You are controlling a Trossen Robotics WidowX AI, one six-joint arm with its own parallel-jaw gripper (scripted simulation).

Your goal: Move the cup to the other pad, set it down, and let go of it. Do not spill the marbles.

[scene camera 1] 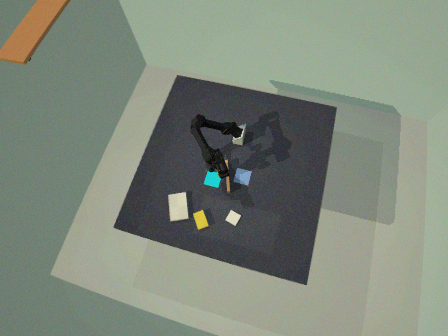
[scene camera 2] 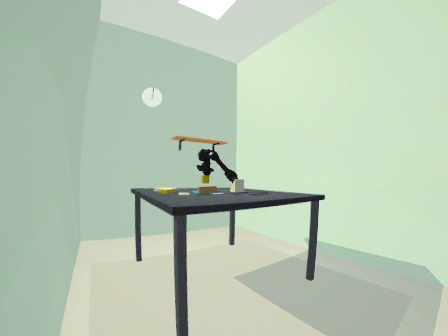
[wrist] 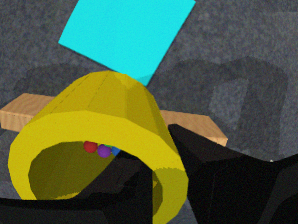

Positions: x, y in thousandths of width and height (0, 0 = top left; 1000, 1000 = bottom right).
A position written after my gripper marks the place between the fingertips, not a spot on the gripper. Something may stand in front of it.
Observation:
I see my gripper (wrist: 529, 600) and a cup (wrist: 374, 484).

